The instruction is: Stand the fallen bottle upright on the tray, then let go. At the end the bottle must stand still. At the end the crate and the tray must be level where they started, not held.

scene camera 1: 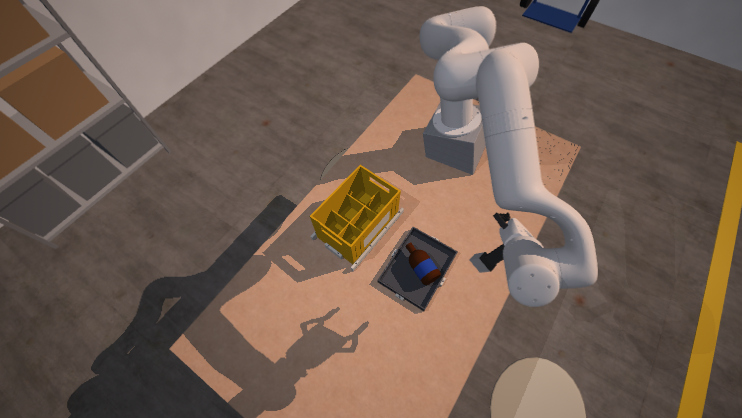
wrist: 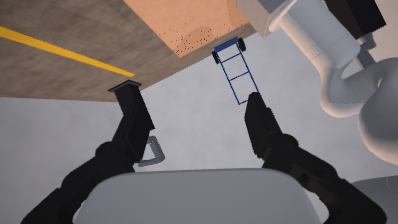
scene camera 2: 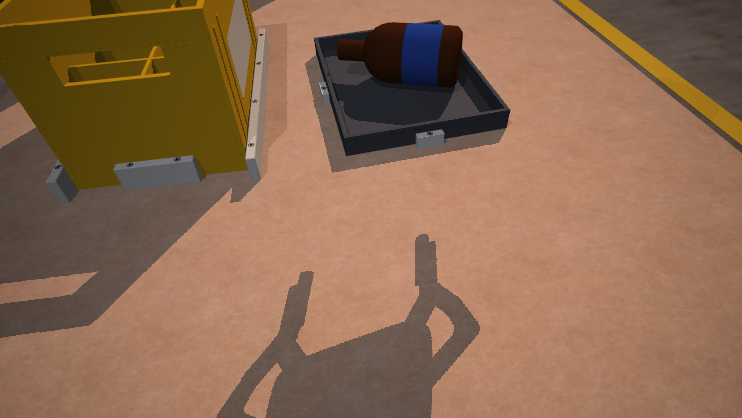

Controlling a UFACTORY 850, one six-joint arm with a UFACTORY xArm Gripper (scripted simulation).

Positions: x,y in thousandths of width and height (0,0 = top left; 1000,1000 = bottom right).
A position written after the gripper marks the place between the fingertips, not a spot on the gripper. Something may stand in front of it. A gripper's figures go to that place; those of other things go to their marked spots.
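A yellow crate (scene camera 1: 471,528) stands 1.34 m from the lens, while a dark tray (scene camera 1: 537,661) is 1.26 m from the lens. The gripper (scene camera 1: 695,549) is 0.97 m from the lens.
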